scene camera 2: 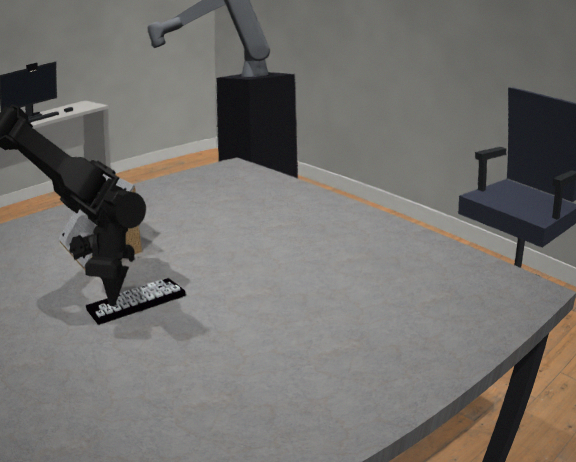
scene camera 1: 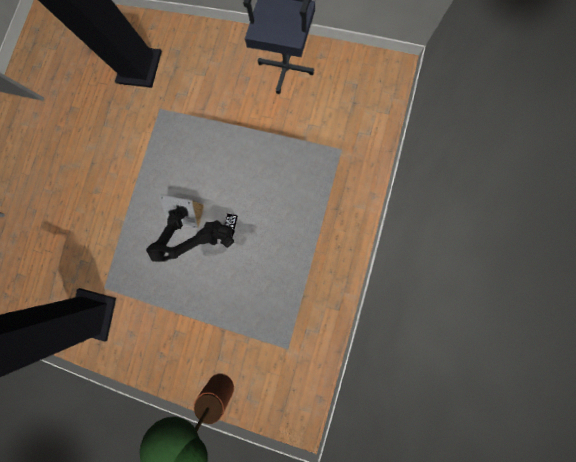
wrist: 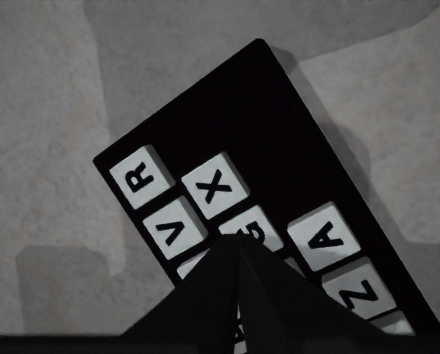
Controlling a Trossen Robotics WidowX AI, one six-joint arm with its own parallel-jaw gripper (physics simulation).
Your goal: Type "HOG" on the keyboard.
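Frame: origin at the arm's base, x ahead, y left, z up, level; centimetres.
Seen in the pictures: gripper, between the fingertips: point(scene camera 2: 112, 305) point(scene camera 1: 227, 237) point(wrist: 236, 247); arm's base, origin of its link: point(scene camera 1: 182, 210).
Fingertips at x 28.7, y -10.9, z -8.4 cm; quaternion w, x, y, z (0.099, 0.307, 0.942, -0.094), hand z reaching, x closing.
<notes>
Offsets run from my fingertips to a thing's top centre. Level surfaces: height alone.
The black keyboard {dz +0.3, dx -0.4, dy +5.2 cm} point(scene camera 1: 231, 222) point(scene camera 2: 145, 306) point(wrist: 240, 100) lies flat on the grey table {dz -1.3 cm} point(scene camera 1: 265, 185) point(scene camera 2: 325, 300), its keys white with black letters. My gripper point(scene camera 2: 114, 302) point(wrist: 236, 247) is shut and empty, pointing down at the keyboard. In the wrist view its tips cover part of the G key {dz -0.1, dx -0.5, dy +0.0 cm} point(wrist: 264, 234), which looks pushed against or very near them; exact contact cannot be told. The R key {dz +0.3, dx +1.3, dy -3.4 cm} point(wrist: 141, 176), V key {dz +0.3, dx +1.3, dy -1.5 cm} point(wrist: 175, 228), X key {dz +0.3, dx -0.6, dy -1.9 cm} point(wrist: 215, 185), A key {dz +0.3, dx -2.4, dy +0.9 cm} point(wrist: 324, 236) and Z key {dz +0.3, dx -2.4, dy +2.8 cm} point(wrist: 359, 290) are readable. H and O cannot be made out; the fingers hide several keys.
A tilted white panel point(scene camera 1: 170, 202) point(scene camera 2: 77, 227) with a wooden side point(scene camera 1: 198, 212) point(scene camera 2: 135, 242) stands on the table close behind the arm. Beyond the table are a dark chair point(scene camera 1: 279, 30) point(scene camera 2: 515, 205) and a black pedestal point(scene camera 2: 257, 120) bearing a grey arm point(scene camera 2: 247, 30).
</notes>
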